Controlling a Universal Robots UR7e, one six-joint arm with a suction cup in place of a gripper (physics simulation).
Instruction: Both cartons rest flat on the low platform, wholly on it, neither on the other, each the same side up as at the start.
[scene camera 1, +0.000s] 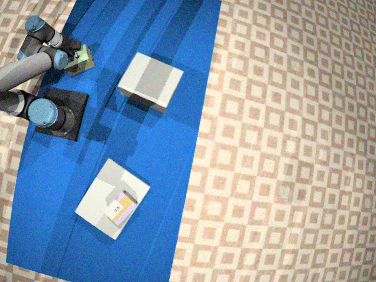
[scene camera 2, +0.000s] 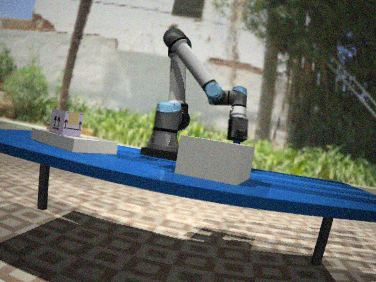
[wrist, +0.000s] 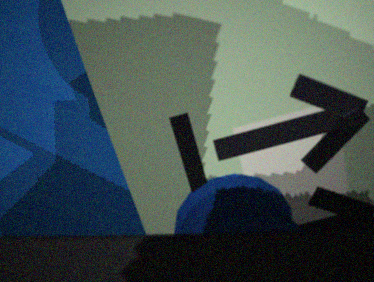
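Where they show: end effector, tool point: (scene camera 1: 74, 54) (wrist: 230, 196); arm's base, origin of the base link: (scene camera 1: 62, 121) (scene camera 2: 162, 149).
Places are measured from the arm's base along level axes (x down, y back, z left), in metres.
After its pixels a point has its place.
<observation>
A pale green carton (scene camera 1: 81, 60) @(x -0.073, y -0.046, z 0.309 m) (wrist: 158, 84) @(x -0.073, y -0.017, z 0.372 m) with black arrows on its top face is at the far left rear of the blue table (scene camera 1: 159, 156) @(x 0.032, y -0.523, z -0.087 m) (scene camera 2: 192, 187) @(x 0.036, y -0.704, z 0.200 m). My suction cup (scene camera 2: 237, 141) (wrist: 239, 201) sits pressed on the carton's top face and holds it. In the scene camera 2 view the carton is hidden behind the grey block. A lilac and orange carton (scene camera 1: 121, 208) @(x -0.108, y -0.390, z -0.344 m) (scene camera 2: 66, 123) @(x -0.061, y -0.443, z -0.311 m) rests flat on the low white platform (scene camera 1: 94, 196) @(x -0.015, y -0.240, z -0.332 m) (scene camera 2: 89, 145) @(x 0.004, y -0.427, z -0.205 m), near its right edge.
A tall grey block (scene camera 1: 150, 81) @(x -0.087, y -0.420, z 0.241 m) (scene camera 2: 215, 159) @(x -0.033, y -0.545, z 0.246 m) stands on the table between the green carton and the table's front edge. The arm's dark base (scene camera 1: 64, 114) @(x -0.109, y -0.054, z 0.019 m) (scene camera 2: 167, 131) @(x -0.089, y -0.052, z 0.017 m) sits between the green carton and the platform. Checkered floor lies beyond the table edge.
</observation>
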